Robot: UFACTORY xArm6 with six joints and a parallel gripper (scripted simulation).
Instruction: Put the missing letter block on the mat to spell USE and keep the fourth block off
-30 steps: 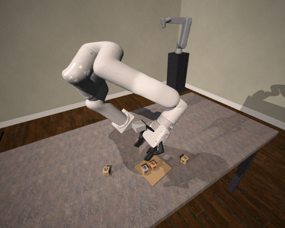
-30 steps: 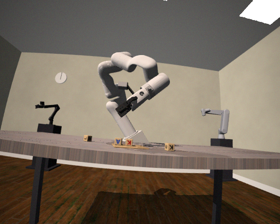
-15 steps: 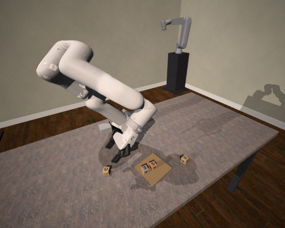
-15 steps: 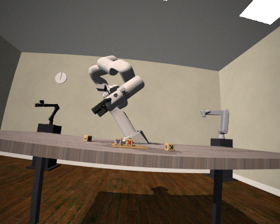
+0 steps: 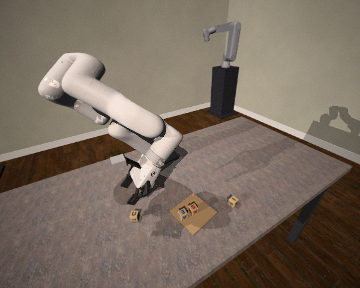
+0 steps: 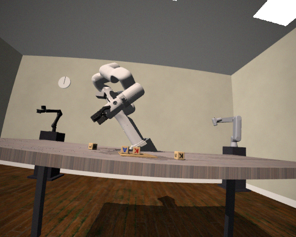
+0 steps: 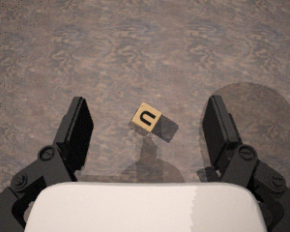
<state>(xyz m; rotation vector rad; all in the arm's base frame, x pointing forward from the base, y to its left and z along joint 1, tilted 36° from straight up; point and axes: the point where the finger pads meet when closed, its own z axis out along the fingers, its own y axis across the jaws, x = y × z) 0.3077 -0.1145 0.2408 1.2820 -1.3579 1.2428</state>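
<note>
Now: the block 130 mm below my hand. From my hand the other things lie so: tan mat (110 mm ahead, 210 mm to the left, 140 mm below).
</note>
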